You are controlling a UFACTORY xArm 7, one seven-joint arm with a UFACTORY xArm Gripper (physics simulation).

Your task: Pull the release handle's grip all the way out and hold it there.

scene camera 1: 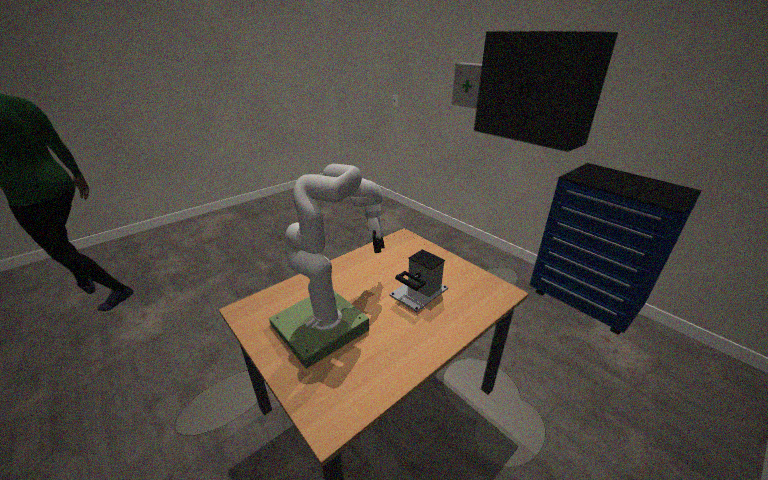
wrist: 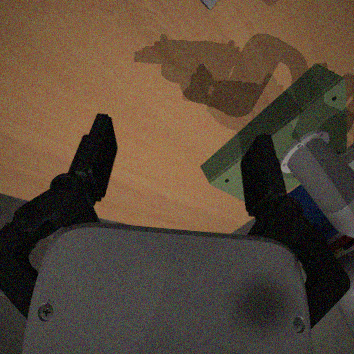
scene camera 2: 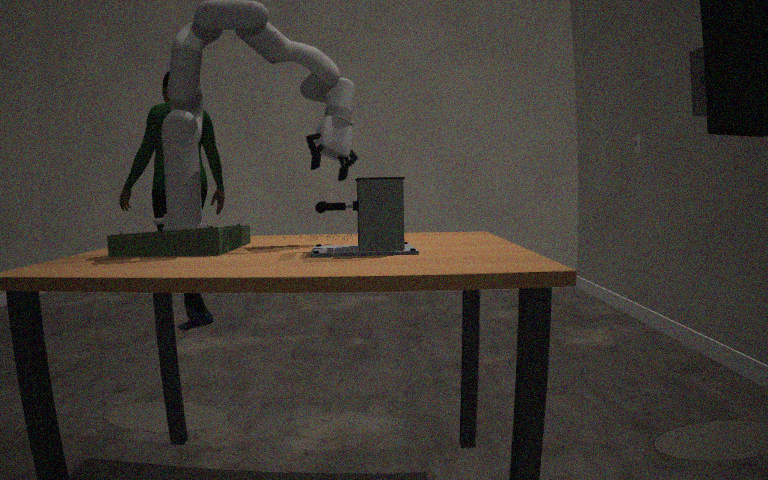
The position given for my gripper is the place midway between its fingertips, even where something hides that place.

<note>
In view: my gripper (scene camera 2: 328,174).
My gripper also shows in the wrist view (wrist: 182,138).
</note>
